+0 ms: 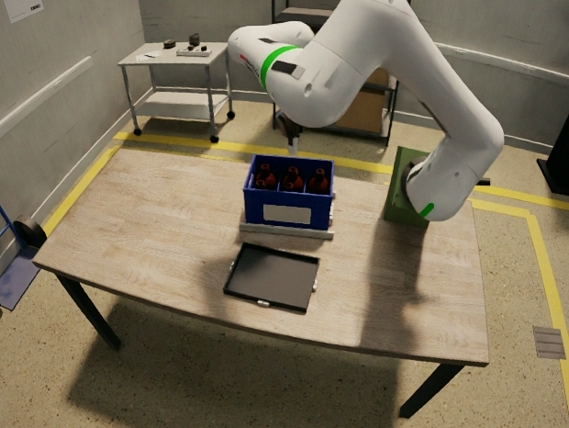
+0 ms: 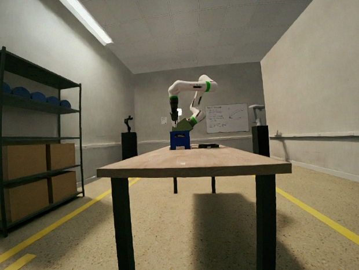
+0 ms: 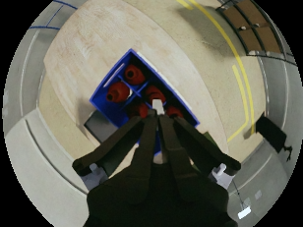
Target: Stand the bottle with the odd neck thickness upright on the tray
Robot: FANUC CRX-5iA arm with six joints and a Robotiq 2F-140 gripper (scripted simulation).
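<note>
Right now my hand is 10 mm to the right of the bottle and 170 mm above it. Round my hand: dark tray (330 mm to the left, 250 mm below); then blue crate (50 mm to the left, 170 mm below).
</note>
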